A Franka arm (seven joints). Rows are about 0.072 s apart.
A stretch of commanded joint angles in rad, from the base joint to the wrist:
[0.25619, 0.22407, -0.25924, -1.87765, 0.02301, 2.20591, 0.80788]
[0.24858, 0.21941, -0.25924, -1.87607, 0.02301, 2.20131, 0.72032]
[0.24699, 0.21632, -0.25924, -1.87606, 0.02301, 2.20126, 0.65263]
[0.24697, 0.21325, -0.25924, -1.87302, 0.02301, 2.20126, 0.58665]
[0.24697, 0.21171, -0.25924, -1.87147, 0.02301, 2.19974, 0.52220]
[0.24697, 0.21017, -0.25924, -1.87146, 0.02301, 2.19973, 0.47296]
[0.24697, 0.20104, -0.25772, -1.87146, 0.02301, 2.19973, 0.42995]
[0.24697, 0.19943, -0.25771, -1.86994, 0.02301, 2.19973, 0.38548]
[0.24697, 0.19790, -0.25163, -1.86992, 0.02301, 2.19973, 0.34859]
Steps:
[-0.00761, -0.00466, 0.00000, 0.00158, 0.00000, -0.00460, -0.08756]
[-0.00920, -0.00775, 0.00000, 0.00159, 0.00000, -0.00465, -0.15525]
[-0.00922, -0.01082, 0.00000, 0.00463, 0.00000, -0.00465, -0.22123]
[-0.00922, -0.01236, 0.00000, 0.00618, 0.00000, -0.00617, -0.28568]
[-0.00922, -0.01390, 0.00000, 0.00619, 0.00000, -0.00618, -0.33492]
[-0.00922, -0.02303, 0.00152, 0.00619, 0.00000, -0.00618, -0.37793]
[-0.00922, -0.02464, 0.00153, 0.00771, 0.00000, -0.00618, -0.42240]
[-0.00922, -0.02617, 0.00761, 0.00773, 0.00000, -0.00618, -0.45929]

